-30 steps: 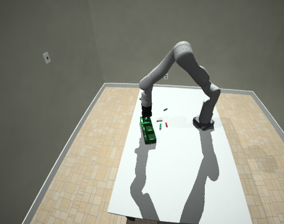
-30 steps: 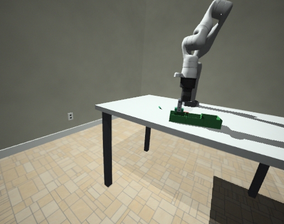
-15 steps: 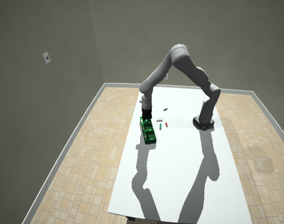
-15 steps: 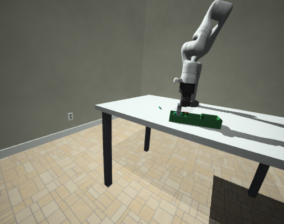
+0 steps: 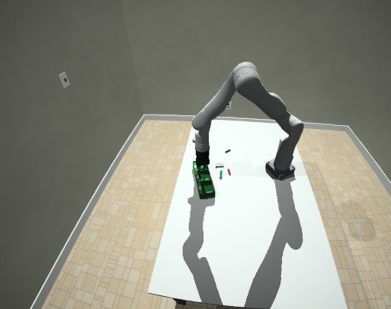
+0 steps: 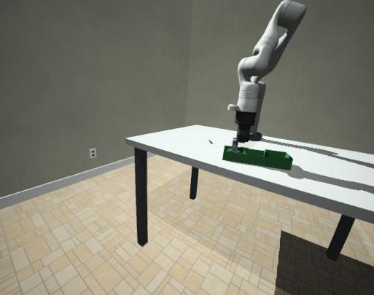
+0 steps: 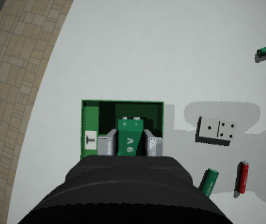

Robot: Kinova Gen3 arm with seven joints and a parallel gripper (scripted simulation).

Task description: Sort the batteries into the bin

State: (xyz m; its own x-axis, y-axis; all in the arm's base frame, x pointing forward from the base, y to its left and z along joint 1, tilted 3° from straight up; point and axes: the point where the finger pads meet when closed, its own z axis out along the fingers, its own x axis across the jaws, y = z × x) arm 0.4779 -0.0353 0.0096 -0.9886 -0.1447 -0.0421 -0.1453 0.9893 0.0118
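My gripper is now 1 cm to the left of the green block-shaped battery and 1 cm above it. The rest, counted from my hand: green bin tray (8 cm to the left, 1 cm below); then white domino (11 cm behind, 3 cm to the right, 3 cm below); then red battery (16 cm behind, 3 cm to the left, 3 cm below).
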